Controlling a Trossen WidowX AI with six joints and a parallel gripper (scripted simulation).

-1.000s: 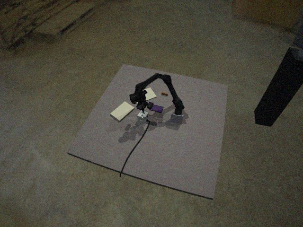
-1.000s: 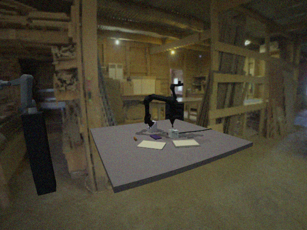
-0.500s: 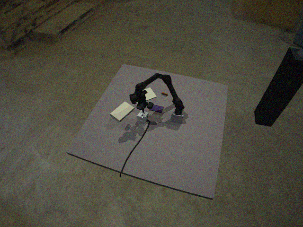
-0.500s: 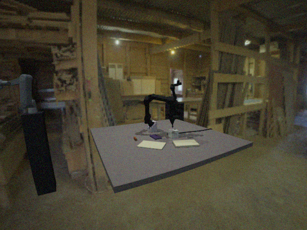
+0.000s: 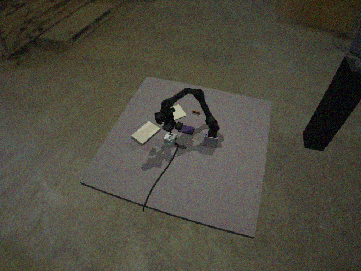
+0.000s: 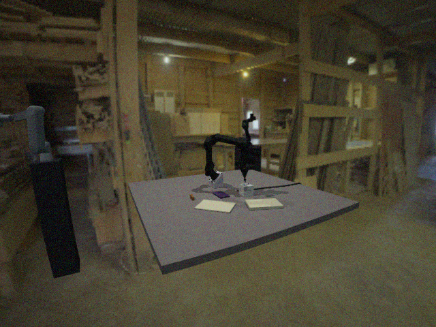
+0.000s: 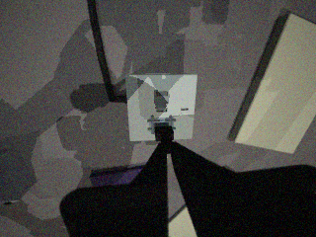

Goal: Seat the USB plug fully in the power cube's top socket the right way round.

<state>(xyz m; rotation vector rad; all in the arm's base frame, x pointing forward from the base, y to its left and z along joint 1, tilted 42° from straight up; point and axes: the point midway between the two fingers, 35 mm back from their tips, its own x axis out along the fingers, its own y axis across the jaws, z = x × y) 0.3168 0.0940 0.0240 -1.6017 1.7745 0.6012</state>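
The USB plug is 1 cm below my gripper tip. The rest, counted from my gripper tip: purple block: 14 cm to the right, 13 cm below, 9 cm behind.
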